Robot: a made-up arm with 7 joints.
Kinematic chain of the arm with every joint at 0, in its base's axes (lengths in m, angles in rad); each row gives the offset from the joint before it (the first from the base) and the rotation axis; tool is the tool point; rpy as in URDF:
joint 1: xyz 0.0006 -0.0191 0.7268 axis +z
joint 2: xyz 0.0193 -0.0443 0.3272 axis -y
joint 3: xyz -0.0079 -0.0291 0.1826 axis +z
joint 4: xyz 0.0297 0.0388 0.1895 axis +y
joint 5: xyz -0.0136 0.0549 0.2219 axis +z
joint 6: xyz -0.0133 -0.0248 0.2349 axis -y
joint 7: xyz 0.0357 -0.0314 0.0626 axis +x
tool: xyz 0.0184 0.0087 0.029 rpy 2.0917 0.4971 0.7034
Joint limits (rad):
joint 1: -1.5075..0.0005
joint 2: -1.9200..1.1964
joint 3: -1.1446..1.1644
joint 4: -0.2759..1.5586
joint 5: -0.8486..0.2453
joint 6: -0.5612..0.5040
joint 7: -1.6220..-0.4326
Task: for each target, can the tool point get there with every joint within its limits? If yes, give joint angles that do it. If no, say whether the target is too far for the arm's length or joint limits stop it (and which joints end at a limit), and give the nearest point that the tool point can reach.
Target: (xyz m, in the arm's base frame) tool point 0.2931 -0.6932 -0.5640
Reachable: no: too far | nearest point 0.2017 -0.4826 0.3587 | short by 0.951 m
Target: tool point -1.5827 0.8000 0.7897
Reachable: no: too far | nearest point -0.7892 0.3895 1.2065 | short by 0.986 m
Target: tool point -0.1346 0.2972 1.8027
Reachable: yes | joints -1.0976 0.9541 0.0738 0.7463 0.0498 -0.1701 -0.7850
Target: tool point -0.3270 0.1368 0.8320
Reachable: no: joint limits stop it (at a limit: joint 1, joint 2, joint 4, joint 5, joint 6, joint 7) | nearest point -0.4108 -0.2173 0.5741 | short by 0.446 m
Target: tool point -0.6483 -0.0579 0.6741
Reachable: no: joint limits stop it (at a limit: joint 1, joint 2, joint 4, joint 5, joint 7) | nearest point -0.5185 -0.2680 0.6746 | short by 0.247 m
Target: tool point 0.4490 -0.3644 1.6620
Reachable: yes | joints -0.8819 -0.1946 0.3477 0.8856 -0.3440 -0.0360 -0.5611
